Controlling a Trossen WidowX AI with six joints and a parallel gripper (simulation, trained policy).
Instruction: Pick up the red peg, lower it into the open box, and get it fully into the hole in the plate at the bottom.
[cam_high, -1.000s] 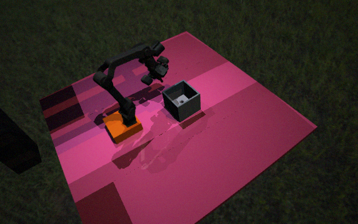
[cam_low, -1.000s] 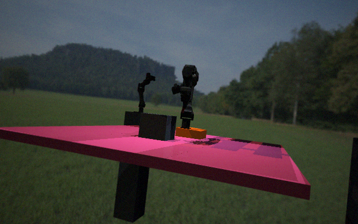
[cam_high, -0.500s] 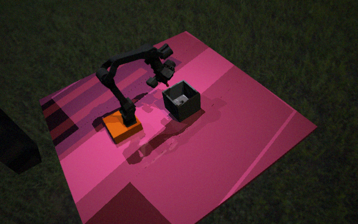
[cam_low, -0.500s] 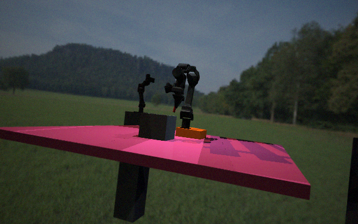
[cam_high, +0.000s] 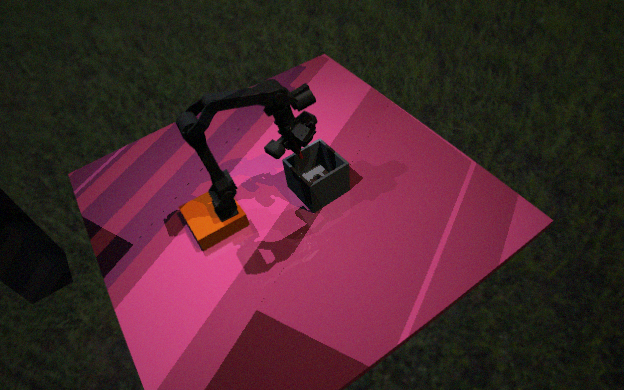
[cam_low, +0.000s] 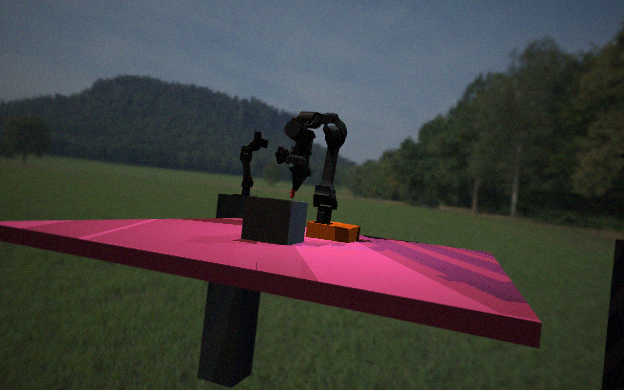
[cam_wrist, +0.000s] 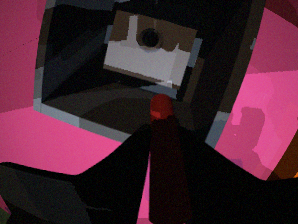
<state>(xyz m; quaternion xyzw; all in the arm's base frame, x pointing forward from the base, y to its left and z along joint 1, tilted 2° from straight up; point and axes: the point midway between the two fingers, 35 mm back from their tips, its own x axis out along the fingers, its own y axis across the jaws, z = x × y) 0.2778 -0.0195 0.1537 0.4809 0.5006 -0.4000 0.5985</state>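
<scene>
Now: the plate 130 mm below my gripper tip, 40 mm to the right of it and 40 mm ahead of it. Also, from my gripper tip: red peg 10 mm above.
</scene>
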